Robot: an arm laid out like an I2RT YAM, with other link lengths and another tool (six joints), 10 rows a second.
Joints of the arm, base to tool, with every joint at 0 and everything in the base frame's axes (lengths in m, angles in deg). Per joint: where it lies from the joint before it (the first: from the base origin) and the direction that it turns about. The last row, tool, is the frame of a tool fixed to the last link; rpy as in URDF.
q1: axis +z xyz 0 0 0.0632
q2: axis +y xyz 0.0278 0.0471 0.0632
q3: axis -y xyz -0.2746 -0.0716 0
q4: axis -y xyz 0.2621 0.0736 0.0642
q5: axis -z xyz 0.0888 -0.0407 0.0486
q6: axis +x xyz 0.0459 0 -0.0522
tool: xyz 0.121 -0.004 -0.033 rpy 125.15 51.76 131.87
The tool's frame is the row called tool.
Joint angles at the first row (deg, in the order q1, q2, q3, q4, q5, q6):
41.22 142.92 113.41 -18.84 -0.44 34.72
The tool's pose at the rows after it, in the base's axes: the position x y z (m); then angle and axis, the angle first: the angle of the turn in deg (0 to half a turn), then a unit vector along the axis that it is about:
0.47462 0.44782 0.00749 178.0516 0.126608 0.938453 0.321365
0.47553 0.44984 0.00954 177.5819 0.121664 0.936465 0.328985
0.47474 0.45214 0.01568 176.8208 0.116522 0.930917 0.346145
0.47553 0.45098 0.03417 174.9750 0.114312 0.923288 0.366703
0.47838 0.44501 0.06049 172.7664 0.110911 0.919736 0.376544
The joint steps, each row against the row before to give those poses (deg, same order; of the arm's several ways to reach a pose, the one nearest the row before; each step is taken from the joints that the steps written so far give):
0.00 -0.36 -0.50 0.55 0.35 -0.17
0.00 -0.42 -0.95 1.63 -0.35 -0.18
0.01 -1.63 -2.97 3.49 -0.68 0.30
-0.14 -3.27 -3.76 3.58 0.00 0.44
-0.38 -3.59 -1.99 0.75 0.59 -0.59

